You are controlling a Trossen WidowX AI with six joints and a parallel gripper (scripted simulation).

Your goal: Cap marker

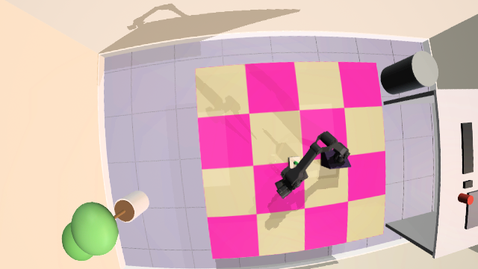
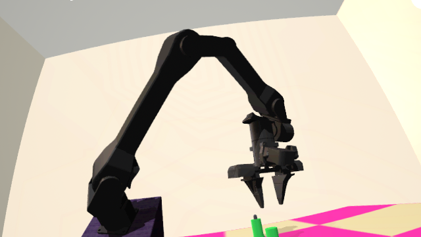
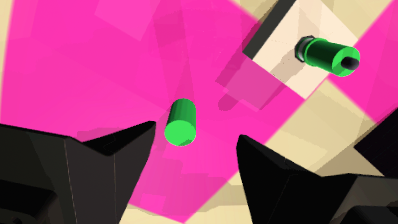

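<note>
Now: the green cap 8 cm below my gripper tip, 4 cm to the left of it and 1 cm behind it. Round my gripper tip: pale holder block 9 cm to the right, 8 cm below, 4 cm behind.
</note>
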